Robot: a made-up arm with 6 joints.
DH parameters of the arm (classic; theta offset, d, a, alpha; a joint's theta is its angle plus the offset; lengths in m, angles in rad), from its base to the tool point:
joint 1: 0 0.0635 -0.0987 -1.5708
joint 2: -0.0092 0 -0.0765 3.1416
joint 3: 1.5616 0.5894 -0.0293 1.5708
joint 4: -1.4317 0 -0.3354 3.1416
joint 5: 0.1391 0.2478 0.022 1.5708
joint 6: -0.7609 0 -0.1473 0
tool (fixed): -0.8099 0.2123 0 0
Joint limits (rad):
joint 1: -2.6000..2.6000
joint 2: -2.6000..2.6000
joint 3: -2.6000..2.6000
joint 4: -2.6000..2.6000
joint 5: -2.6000..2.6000
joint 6: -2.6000..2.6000
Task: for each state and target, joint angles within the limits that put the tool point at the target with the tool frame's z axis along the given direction. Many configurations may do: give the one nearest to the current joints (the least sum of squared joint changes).
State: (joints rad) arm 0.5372 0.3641 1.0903 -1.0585 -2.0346 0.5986
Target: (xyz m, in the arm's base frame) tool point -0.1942 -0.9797 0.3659 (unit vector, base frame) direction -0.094 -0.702 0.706
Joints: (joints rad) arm 0.3656 0.5759 1.0233 -1.6258 -2.2971 0.9572
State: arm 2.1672 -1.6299 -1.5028 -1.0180 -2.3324 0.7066
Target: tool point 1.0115 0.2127 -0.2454 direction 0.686 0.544 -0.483
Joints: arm 1.9026 -2.3467 -1.8046 -0.3545 -2.5244 1.0686
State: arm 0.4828 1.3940 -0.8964 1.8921 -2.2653 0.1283
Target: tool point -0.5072 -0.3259 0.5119 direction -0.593 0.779 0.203
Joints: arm -0.1128 1.0566 -0.8055 1.3453 -2.5821 0.6017
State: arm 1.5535 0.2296 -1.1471 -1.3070 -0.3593 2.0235
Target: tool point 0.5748 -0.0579 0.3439 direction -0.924 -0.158 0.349
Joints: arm 1.8247 -0.4505 -0.6735 -1.1934 0.0116 2.4667
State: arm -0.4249 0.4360 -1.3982 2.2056 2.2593 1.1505
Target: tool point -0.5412 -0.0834 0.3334 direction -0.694 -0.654 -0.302
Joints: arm -1.1015 0.5375 -1.8756 2.5306 1.3764 1.4884
